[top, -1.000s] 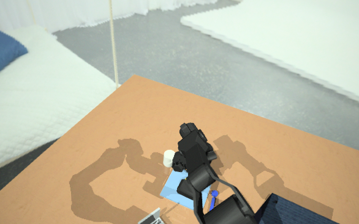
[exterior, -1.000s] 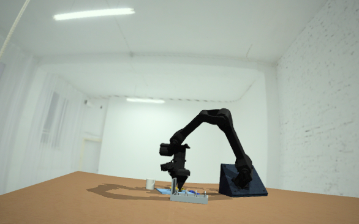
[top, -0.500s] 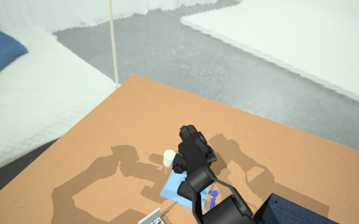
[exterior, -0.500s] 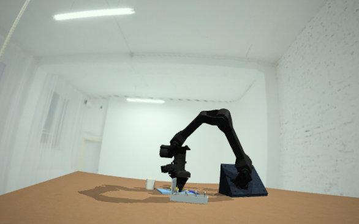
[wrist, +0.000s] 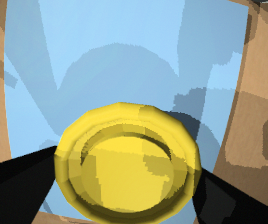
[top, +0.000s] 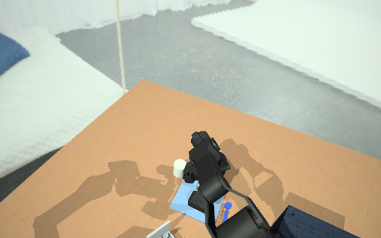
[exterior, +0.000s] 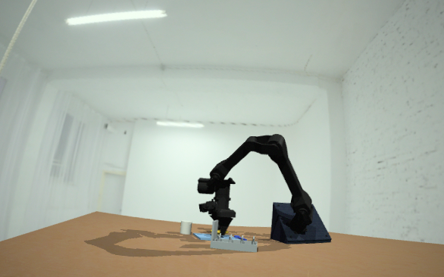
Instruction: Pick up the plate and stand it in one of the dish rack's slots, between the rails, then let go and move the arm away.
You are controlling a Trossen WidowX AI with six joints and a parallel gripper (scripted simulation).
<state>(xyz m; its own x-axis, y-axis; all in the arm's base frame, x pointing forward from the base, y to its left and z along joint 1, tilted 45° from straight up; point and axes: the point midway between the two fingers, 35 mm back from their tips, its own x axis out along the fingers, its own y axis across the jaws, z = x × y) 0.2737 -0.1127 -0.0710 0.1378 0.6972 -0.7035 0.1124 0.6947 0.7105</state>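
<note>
Right now the light blue mat is 2 cm ahead of my gripper tip, 1 cm to the left of it and 1 cm below it. Also, from my gripper tip: yellow plate 1 cm above; then white cup 12 cm ahead, 7 cm to the right, 1 cm above; then blue spoon 8 cm behind, 2 cm to the left, 1 cm below.
</note>
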